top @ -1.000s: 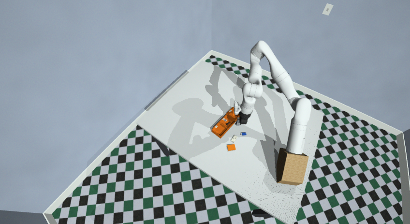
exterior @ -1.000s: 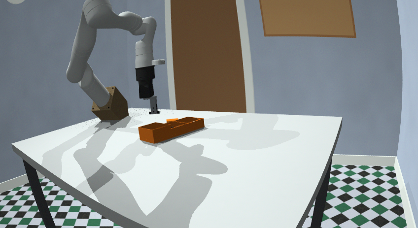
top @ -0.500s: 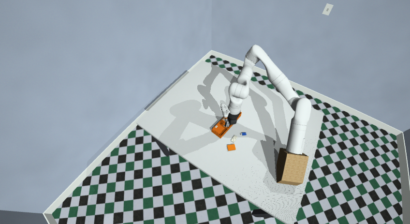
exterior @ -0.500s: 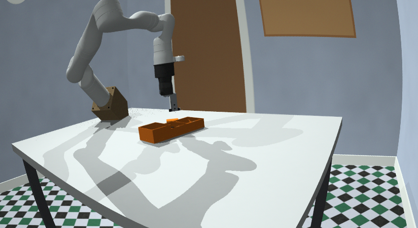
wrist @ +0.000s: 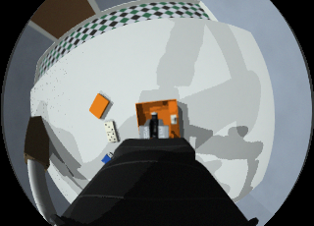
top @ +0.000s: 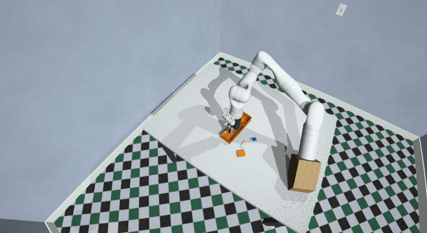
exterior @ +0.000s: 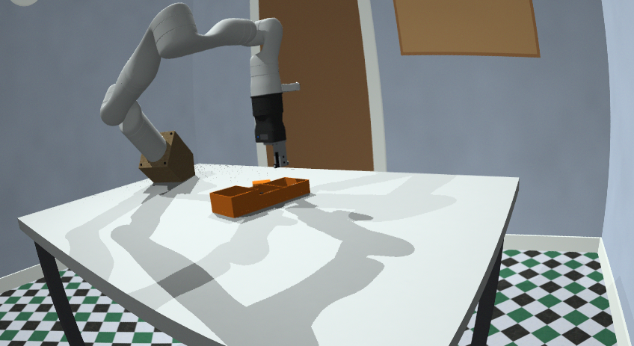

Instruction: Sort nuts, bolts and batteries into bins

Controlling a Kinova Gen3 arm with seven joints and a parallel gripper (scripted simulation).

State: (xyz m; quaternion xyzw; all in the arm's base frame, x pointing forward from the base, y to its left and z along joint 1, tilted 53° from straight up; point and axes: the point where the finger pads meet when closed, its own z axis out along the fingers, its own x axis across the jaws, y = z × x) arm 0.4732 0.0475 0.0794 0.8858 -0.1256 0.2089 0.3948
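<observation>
Now: the black cylinder 10 mm below my hand. The rest, counted from my hand: bolt: 30 mm behind, 70 mm to the right, 80 mm below; then orange bin: 20 mm behind, 80 mm to the right, 70 mm below; then grey nut: 100 mm to the right, 80 mm below.
</observation>
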